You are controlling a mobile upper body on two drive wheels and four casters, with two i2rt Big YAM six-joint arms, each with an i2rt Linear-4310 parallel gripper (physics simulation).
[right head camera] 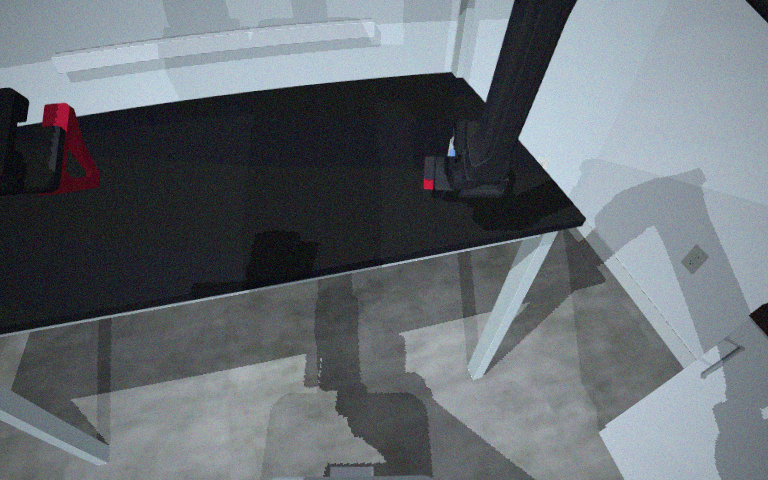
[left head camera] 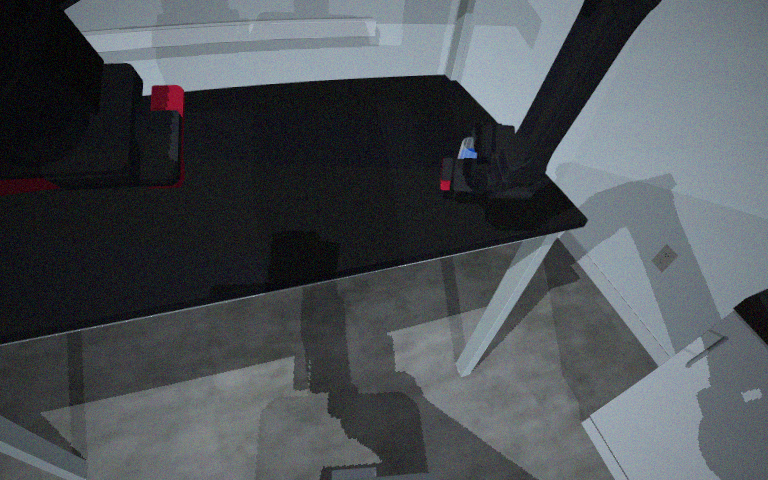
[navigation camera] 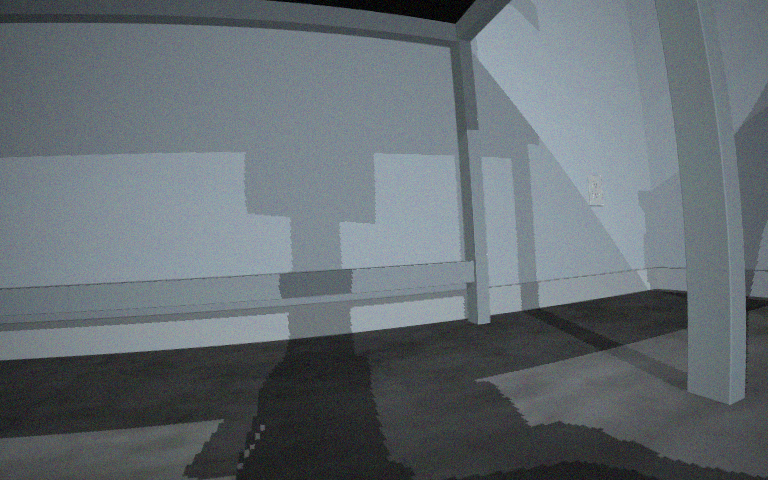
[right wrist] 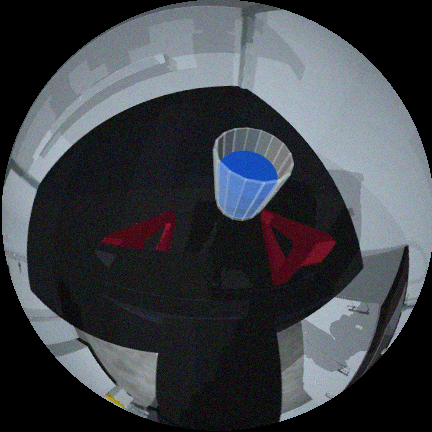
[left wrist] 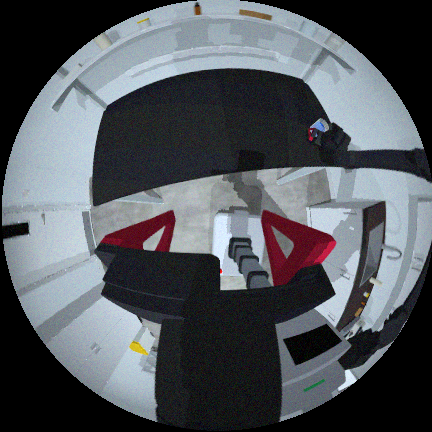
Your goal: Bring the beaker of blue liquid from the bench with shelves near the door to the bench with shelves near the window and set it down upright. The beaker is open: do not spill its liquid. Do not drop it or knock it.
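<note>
The beaker of blue liquid (left head camera: 467, 151) (right head camera: 451, 151) (left wrist: 320, 125) (right wrist: 245, 185) stands upright on a black-topped bench (left head camera: 311, 141) (right head camera: 283, 141) (left wrist: 200, 115) (right wrist: 125, 150), near its right end in the head views. My right gripper (right wrist: 217, 214) is open and empty, low over the bench. In the right wrist view the beaker is beyond the fingertips, off toward the right-hand finger, with its base close to that tip; whether they touch is unclear. The right arm partly hides the beaker in the head views. My left gripper (left wrist: 217, 214) is open and empty, away from the beaker.
A wall is behind the bench and another is past its right end. A shelf above the bench holds a small brown bottle (left wrist: 197, 8) and a flat brown item (left wrist: 255, 14). A white cabinet (left head camera: 651, 401) stands at the lower right. A bench leg (left head camera: 504, 311) (navigation camera: 707, 226) is at the front right.
</note>
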